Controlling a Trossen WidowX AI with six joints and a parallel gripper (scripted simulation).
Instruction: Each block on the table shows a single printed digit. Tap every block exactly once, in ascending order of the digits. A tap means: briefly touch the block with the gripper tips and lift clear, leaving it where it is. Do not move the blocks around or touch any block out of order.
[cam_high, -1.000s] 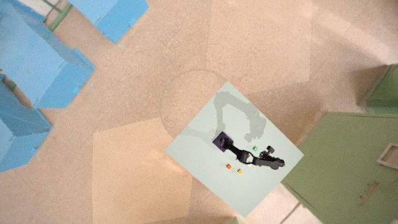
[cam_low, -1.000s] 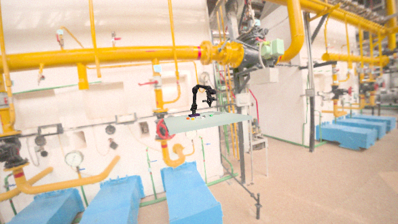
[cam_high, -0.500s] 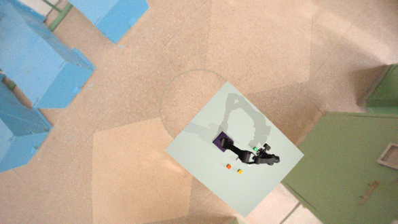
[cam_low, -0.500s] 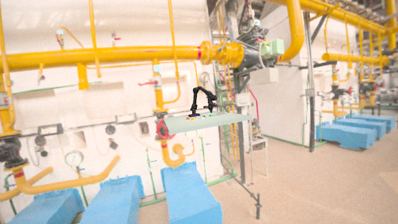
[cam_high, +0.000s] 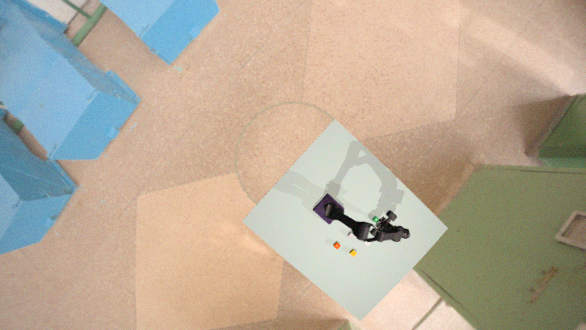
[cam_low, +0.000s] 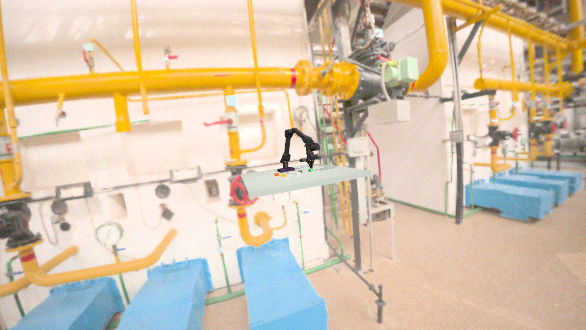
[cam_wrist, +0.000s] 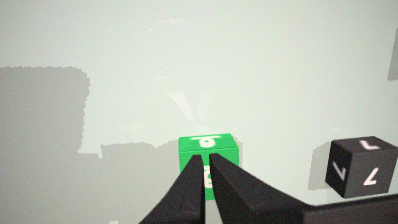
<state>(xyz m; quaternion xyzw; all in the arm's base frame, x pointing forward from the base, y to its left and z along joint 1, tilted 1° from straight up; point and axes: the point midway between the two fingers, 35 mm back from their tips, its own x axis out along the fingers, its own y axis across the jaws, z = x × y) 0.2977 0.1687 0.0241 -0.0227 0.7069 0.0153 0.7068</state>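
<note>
The green block lies 1 cm below my gripper tip and 1 cm behind it. Also, from my gripper tip: yellow block (27 cm to the right, 5 cm ahead, 1 cm below); then white block (15 cm to the right, 6 cm ahead, 1 cm below); then dark block (10 cm to the right, 2 cm behind, 1 cm below).
</note>
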